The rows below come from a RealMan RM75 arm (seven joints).
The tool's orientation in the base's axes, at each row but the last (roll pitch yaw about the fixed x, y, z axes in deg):
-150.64 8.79 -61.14
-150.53 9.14 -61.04
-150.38 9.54 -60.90
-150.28 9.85 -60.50
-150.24 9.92 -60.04
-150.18 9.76 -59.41
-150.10 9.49 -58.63
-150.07 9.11 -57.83
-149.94 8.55 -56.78
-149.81 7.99 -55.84
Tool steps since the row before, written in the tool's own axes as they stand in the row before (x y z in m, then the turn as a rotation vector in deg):
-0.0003 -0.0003 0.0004 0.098 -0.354 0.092
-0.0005 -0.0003 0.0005 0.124 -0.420 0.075
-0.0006 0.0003 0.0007 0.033 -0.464 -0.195
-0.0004 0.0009 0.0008 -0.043 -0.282 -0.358
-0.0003 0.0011 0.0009 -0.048 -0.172 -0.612
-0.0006 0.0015 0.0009 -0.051 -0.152 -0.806
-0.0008 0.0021 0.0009 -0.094 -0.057 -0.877
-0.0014 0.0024 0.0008 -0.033 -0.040 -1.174
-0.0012 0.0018 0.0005 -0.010 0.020 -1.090
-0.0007 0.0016 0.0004 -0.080 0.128 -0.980
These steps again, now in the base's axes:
0.0002 0.0005 -0.0002 0.363 0.073 0.077
0.0002 0.0007 -0.0002 0.422 0.068 0.120
-0.0003 0.0007 -0.0006 0.316 0.063 0.388
-0.0006 0.0003 -0.0011 0.076 0.003 0.451
-0.0007 0.0002 -0.0013 -0.104 -0.128 0.616
-0.0012 0.0003 -0.0014 -0.190 -0.207 0.772
-0.0017 0.0002 -0.0017 -0.312 -0.234 0.793
-0.0023 0.0005 -0.0016 -0.396 -0.405 1.030
-0.0019 0.0004 -0.0011 -0.401 -0.416 0.924
-0.0015 0.0000 -0.0010 -0.483 -0.363 0.786

